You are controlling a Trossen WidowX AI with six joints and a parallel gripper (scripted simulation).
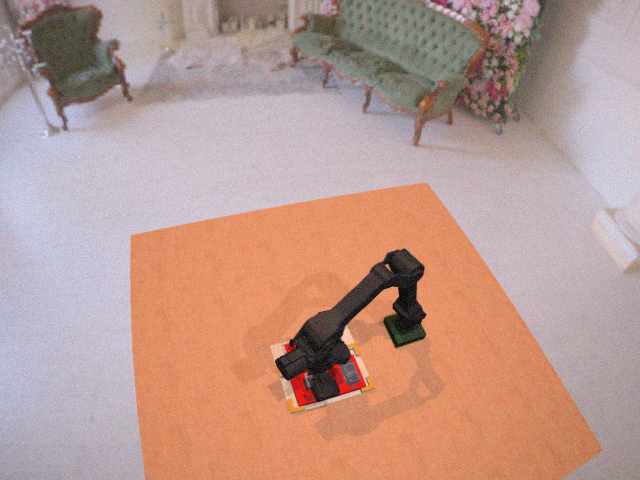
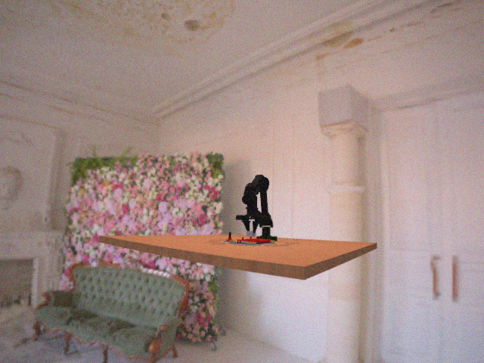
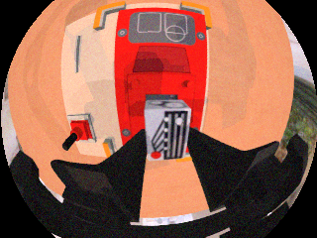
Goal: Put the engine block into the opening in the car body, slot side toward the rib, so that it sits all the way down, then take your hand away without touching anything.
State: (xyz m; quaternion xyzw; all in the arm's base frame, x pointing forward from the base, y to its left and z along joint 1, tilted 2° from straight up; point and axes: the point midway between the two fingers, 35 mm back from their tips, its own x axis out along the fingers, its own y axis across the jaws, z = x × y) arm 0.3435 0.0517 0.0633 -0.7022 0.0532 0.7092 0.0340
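My gripper tip is now 1 cm above the engine block.
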